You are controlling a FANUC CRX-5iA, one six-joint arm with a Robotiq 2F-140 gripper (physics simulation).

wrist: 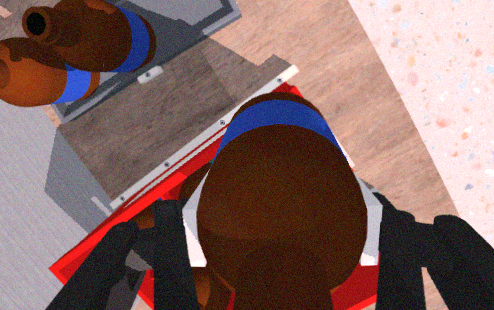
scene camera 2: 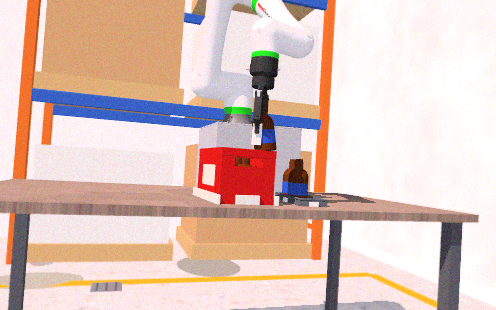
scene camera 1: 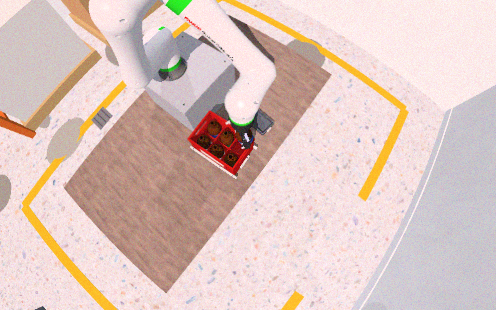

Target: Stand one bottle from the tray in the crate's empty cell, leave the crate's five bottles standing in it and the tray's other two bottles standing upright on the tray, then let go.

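Seen in the pictures: gripper, between the fingertips: (scene camera 2: 258,145); arm's base, origin of its link: (scene camera 1: 172,68).
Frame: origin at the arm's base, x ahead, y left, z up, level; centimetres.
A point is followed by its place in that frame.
My gripper (scene camera 1: 246,140) @(x 49.1, y -5.3, z -10.1 cm) (scene camera 2: 259,136) @(x 49.1, y -5.3, z -10.1 cm) (wrist: 277,184) @(x 49.1, y -5.3, z -10.1 cm) is shut on a brown bottle with a blue label (scene camera 2: 269,136) @(x 53.6, y -3.3, z -7.1 cm) (wrist: 280,185) @(x 50.9, y -2.2, z -0.5 cm). The bottle is near upright, slightly tilted in scene camera 2, its base about level with the top rim of the red crate (scene camera 1: 242,164) @(x 54.8, y -11.7, z -26.2 cm) (scene camera 2: 247,181) @(x 54.1, y -9.9, z -22.0 cm) (wrist: 162,187) @(x 40.9, y -1.7, z -11.7 cm). It hangs over the crate's end nearest the tray; the arm and gripper partly hide the cell below. Several brown bottles (scene camera 1: 214,127) @(x 32.9, y -7.4, z -15.4 cm) (scene camera 1: 203,141) @(x 33.6, y -16.7, z -15.1 cm) (scene camera 1: 231,159) @(x 51.0, y -15.3, z -13.0 cm) stand in the crate's other cells. Two bottles (scene camera 2: 295,181) @(x 41.8, y 12.0, z -21.5 cm) (wrist: 100,37) @(x 41.0, y 12.4, z -17.7 cm) (wrist: 40,80) @(x 32.5, y 13.2, z -18.5 cm) stand upright on the grey tray (scene camera 2: 311,203) @(x 53.9, y 12.9, z -28.2 cm) (wrist: 220,26) @(x 50.1, y 9.0, z -26.8 cm).
The tray sits beside the crate, a short gap away. The crate stands on the wooden table (scene camera 1: 150,200) @(x 27.2, y -59.8, z -29.2 cm) (scene camera 2: 150,207) @(x 65.6, y -39.8, z -29.7 cm). The grey robot pedestal (scene camera 1: 200,75) @(x 14.7, y 5.4, z 0.0 cm) stands close behind the crate. A rack with an orange post (scene camera 2: 26,125) and blue beams is behind the table.
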